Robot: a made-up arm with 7 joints.
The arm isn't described. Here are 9 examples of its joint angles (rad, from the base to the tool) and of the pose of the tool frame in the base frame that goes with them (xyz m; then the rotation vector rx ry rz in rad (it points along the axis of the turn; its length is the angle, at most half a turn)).
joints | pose
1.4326 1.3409 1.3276 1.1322 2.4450 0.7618 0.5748 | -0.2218 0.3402 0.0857 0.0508 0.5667 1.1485
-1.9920 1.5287 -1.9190 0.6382 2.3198 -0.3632 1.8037 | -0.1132 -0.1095 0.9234 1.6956 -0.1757 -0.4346
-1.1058 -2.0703 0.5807 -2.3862 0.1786 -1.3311 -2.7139 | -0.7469 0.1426 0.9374 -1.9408 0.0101 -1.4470
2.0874 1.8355 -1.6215 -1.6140 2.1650 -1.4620 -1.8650 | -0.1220 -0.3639 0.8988 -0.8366 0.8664 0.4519
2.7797 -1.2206 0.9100 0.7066 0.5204 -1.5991 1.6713 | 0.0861 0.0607 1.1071 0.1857 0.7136 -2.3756
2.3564 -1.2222 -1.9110 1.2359 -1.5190 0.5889 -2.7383 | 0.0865 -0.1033 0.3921 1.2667 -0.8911 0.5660
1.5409 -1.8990 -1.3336 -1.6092 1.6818 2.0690 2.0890 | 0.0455 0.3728 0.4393 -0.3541 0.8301 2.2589
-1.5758 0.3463 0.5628 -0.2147 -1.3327 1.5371 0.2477 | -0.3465 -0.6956 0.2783 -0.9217 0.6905 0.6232
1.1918 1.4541 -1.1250 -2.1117 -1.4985 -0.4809 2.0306 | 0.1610 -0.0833 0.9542 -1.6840 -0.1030 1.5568
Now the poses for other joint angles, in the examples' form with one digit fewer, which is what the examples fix.
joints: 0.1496 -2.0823 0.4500 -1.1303 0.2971 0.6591 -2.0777
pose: -0.101 0.619 1.234 2.395 1.225 -1.473
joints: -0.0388 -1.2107 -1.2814 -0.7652 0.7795 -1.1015 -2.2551
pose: -0.262 0.551 0.297 1.610 -0.179 0.842
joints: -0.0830 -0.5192 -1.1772 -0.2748 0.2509 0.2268 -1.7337
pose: 0.038 0.594 0.295 1.374 -0.481 -0.864
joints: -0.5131 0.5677 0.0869 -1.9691 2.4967 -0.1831 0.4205
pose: -0.232 0.613 0.479 0.572 1.469 -1.564
